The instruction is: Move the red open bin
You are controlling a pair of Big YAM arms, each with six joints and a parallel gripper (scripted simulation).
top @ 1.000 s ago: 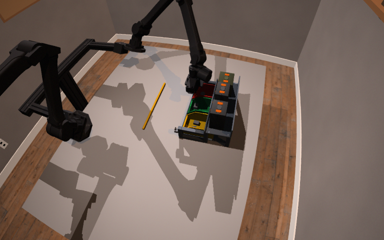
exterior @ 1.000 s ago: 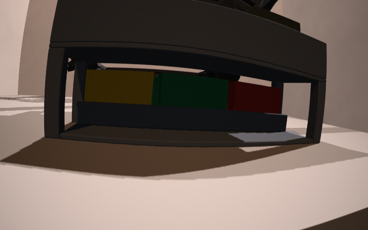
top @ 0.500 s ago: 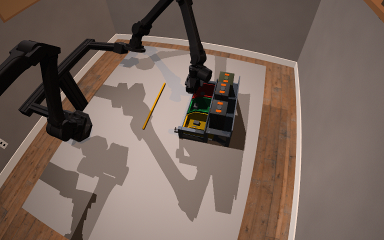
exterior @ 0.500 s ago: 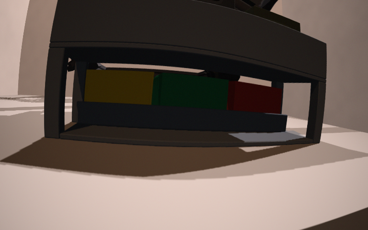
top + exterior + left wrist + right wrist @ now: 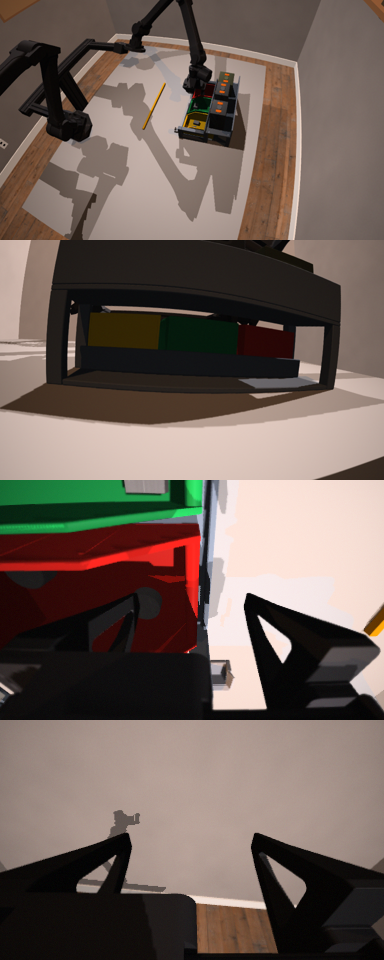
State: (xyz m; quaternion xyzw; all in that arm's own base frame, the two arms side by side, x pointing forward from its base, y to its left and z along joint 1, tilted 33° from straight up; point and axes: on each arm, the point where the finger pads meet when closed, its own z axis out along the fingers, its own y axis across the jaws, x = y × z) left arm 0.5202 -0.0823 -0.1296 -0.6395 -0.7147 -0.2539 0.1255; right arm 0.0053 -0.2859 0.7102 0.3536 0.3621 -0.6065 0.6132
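The red open bin is 80 mm ahead of my left hand. Also, from my left hand: grey shelf 110 mm to the right, 110 mm ahead, 20 mm above; then green bin 110 mm to the right, 80 mm ahead.
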